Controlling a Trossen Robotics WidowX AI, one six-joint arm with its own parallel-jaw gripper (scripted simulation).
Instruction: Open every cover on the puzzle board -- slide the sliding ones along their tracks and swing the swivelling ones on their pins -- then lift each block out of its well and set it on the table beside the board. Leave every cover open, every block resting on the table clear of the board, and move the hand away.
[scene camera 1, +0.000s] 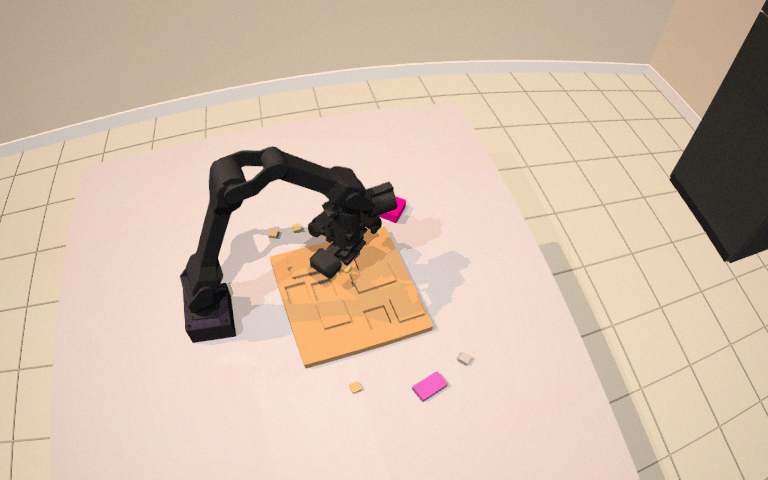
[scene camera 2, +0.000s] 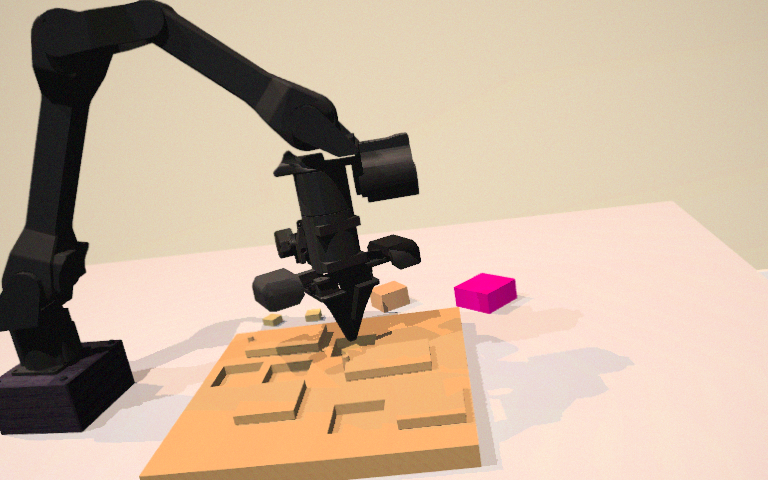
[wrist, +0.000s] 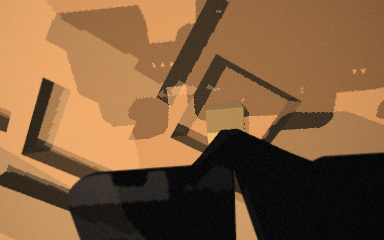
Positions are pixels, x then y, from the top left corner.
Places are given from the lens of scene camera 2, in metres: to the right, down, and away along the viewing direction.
gripper (scene camera 2: 351, 339): -0.04, 0.12, 0.71
orange block (scene camera 2: 392, 295): 0.01, 0.08, 0.86
magenta block (scene camera 2: 486, 293): 0.13, 0.07, 0.79
orange puzzle board (scene camera 2: 338, 423): -0.04, 0.17, 0.58
The marked spots on the orange block and the orange puzzle board are 0.30 m apart.
